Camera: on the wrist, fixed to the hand. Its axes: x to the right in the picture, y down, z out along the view.
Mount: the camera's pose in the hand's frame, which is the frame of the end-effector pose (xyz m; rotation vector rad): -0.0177 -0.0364 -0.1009 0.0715 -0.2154 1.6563
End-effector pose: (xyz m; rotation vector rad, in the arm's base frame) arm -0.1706 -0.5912 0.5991 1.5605 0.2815 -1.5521
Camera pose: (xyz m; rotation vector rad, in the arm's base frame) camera -0.1301 -0.4919 0.5814 1.0054 -0.9816 -0.3422
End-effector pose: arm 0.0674 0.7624 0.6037 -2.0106 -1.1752 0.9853
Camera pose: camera 0.1290 0.7491 0.6923 2.3470 -0.7231 -1.6581
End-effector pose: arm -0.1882 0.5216 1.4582 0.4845 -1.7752 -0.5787
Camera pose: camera -0.0851 0.4893 1.4457 -1.0299 -1.7558 0.6277
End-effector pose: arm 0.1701 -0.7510 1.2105 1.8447 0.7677 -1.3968
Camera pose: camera 0.1935 -0.6490 1.2399 1.4944 -0.8555 -0.4224
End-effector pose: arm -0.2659 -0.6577 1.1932 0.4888 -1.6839 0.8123
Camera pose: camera -0.1683 -0.6100 1.1972 -1.0231 -2.0596 1.9851
